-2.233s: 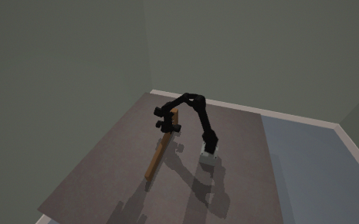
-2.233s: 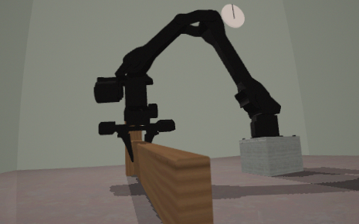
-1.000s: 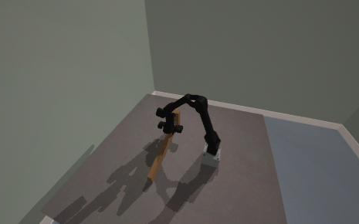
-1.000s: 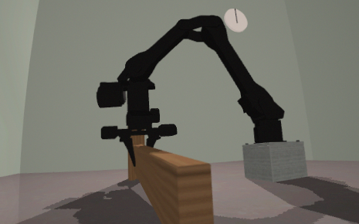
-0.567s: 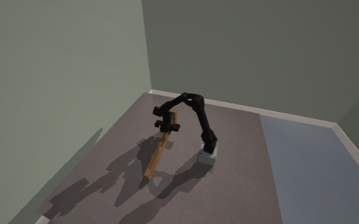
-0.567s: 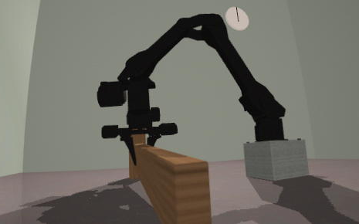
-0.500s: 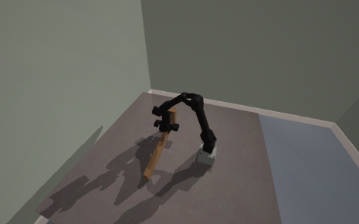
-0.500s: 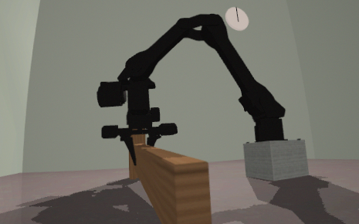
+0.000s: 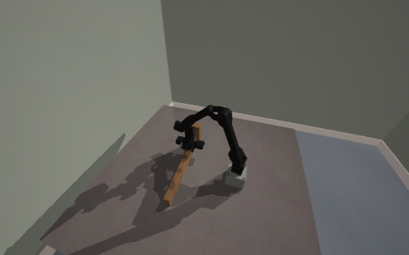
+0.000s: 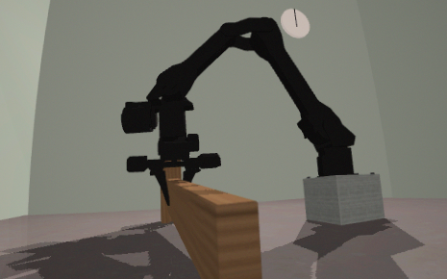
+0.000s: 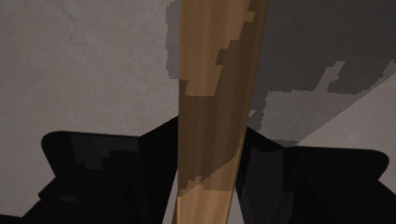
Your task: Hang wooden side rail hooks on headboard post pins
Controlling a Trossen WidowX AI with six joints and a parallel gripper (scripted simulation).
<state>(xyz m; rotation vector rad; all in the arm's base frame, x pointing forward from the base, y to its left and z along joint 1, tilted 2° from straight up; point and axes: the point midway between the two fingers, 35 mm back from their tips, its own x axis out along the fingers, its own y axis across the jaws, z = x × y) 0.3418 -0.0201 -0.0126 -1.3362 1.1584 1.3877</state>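
The headboard post lies 30 mm ahead of my gripper tip, 130 mm to the right of it and 40 mm above it.
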